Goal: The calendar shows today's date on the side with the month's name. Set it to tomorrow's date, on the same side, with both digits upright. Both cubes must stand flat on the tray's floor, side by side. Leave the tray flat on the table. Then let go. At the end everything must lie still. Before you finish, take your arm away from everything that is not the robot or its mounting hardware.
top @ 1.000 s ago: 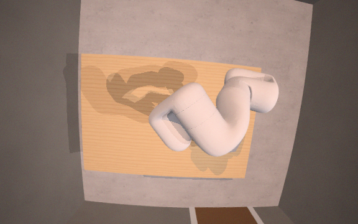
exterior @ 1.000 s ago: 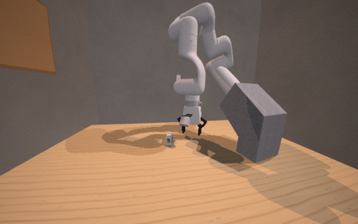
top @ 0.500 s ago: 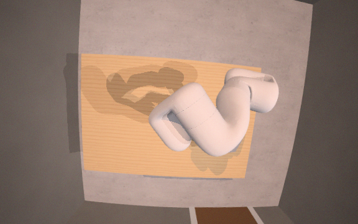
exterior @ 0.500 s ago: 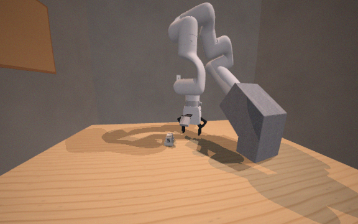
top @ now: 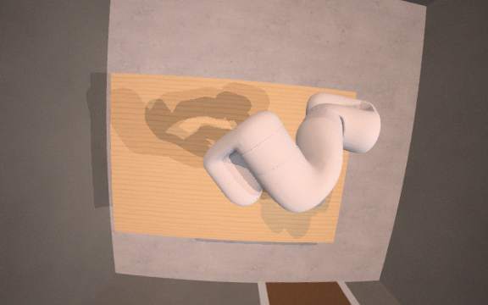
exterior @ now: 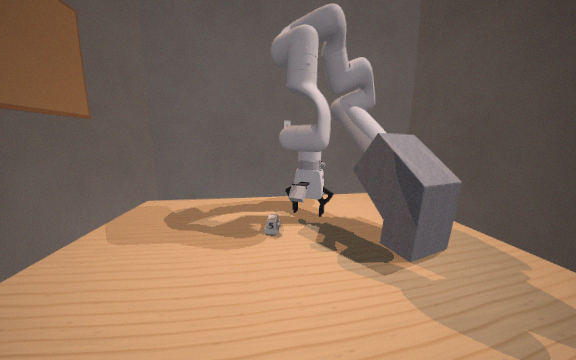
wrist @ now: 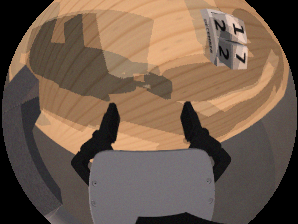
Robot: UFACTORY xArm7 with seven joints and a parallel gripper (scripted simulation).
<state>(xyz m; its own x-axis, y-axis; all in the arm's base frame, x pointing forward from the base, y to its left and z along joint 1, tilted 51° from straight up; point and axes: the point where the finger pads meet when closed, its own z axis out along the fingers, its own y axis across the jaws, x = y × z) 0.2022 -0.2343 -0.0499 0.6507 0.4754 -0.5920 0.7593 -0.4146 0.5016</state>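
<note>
The white calendar tray lies 13 cm ahead of my hand, 3 cm below it and 2 cm to the left of it.
</note>
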